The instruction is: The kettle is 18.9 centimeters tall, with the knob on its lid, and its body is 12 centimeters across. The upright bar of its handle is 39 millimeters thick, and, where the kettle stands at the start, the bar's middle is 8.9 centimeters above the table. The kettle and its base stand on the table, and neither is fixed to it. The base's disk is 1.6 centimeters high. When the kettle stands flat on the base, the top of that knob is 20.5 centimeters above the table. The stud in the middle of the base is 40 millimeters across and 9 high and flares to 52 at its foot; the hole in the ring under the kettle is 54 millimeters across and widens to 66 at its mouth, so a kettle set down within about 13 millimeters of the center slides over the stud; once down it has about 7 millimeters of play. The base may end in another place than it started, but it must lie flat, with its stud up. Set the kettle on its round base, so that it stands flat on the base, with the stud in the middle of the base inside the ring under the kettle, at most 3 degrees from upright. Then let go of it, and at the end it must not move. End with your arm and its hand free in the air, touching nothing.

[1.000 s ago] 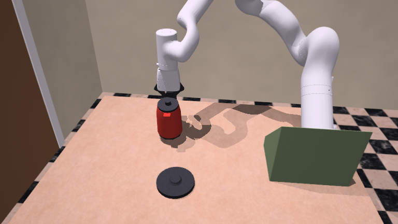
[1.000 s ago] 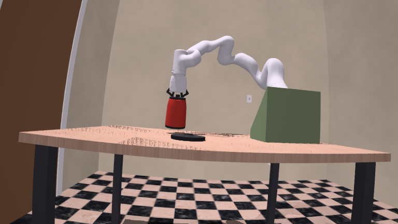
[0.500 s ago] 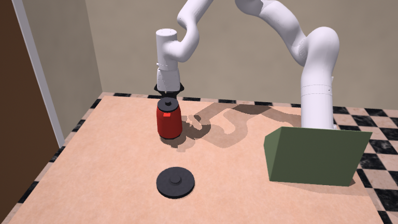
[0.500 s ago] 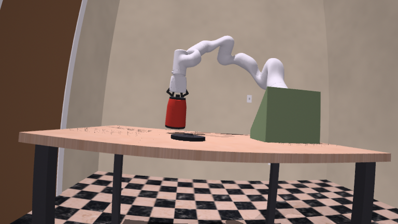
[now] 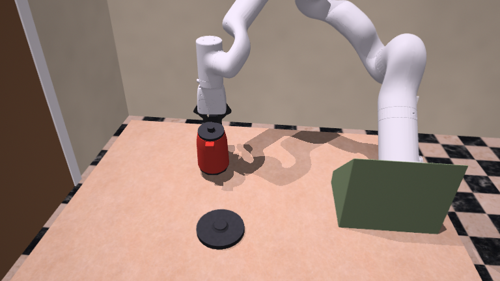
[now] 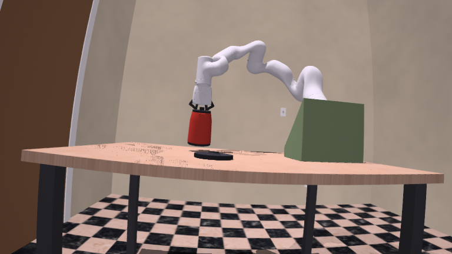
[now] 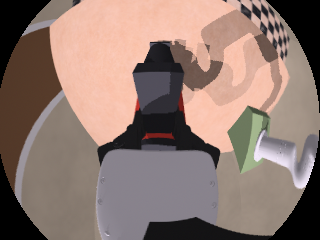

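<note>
Right now the red kettle is 60 mm below my hand and 20 mm to the left of it. The rest, counted from my hand: round kettle base: 330 mm to the left, 180 mm below, 40 mm behind.
</note>
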